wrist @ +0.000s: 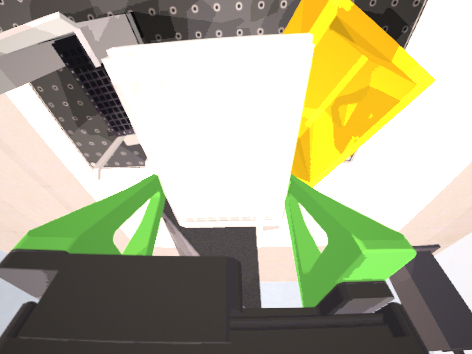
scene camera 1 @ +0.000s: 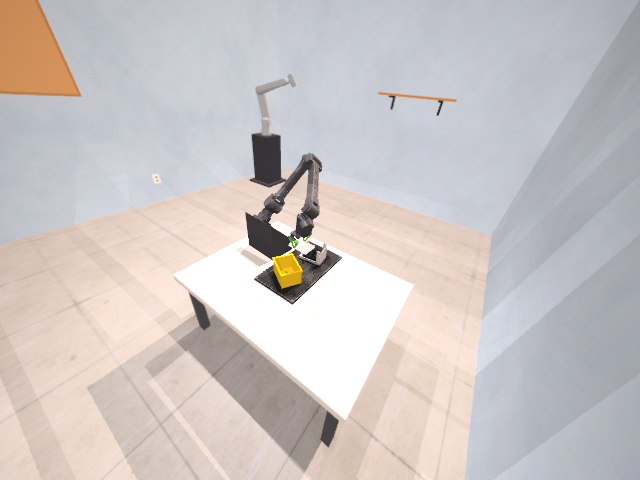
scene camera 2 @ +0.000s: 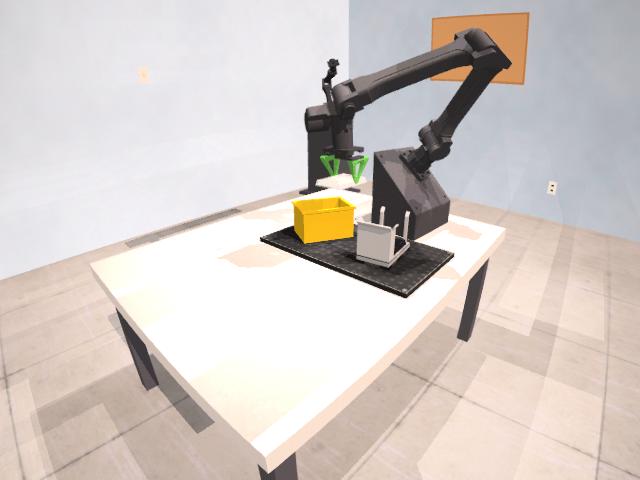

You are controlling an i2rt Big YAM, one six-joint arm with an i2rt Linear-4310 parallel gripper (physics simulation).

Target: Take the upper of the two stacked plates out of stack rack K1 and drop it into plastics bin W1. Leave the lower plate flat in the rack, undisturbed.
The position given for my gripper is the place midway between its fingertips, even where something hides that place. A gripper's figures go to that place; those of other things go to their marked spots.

Scene:
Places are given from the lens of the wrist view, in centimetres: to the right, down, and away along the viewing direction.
my gripper (wrist: 225, 178): -1, 0, 13
white plate (wrist: 218, 119): -1, -3, 10

